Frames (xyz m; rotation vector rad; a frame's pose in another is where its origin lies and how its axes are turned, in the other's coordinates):
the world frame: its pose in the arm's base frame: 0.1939 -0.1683 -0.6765 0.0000 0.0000 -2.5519
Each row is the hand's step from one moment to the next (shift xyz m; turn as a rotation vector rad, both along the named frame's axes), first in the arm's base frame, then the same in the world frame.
Working: the arm's base frame: its pose in the world frame: 0.0676 -0.2477 0.6765 0.0000 0.0000 2.5519

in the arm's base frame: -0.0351 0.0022 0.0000 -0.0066 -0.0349 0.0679
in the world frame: 0.0279 -0.0213 0.0000 0.0249 0.0253 0.0679
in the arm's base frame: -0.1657 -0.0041 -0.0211 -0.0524 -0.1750 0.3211
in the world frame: 0.1400 -0.0887 -0.0211 0.1409 0.1163 0.3211
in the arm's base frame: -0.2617 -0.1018 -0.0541 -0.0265 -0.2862 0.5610
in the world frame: 0.2741 -0.0609 -0.0541 0.1812 0.2231 0.5610
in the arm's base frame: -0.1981 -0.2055 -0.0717 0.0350 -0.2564 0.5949
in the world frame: 0.2789 0.0606 -0.0717 0.1135 0.2326 0.5949
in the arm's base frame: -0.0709 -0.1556 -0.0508 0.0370 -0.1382 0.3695
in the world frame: 0.1455 0.0899 -0.0508 0.0461 0.1354 0.3695
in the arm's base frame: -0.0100 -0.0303 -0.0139 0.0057 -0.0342 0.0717
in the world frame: 0.0252 0.0196 -0.0139 0.0143 0.0316 0.0717
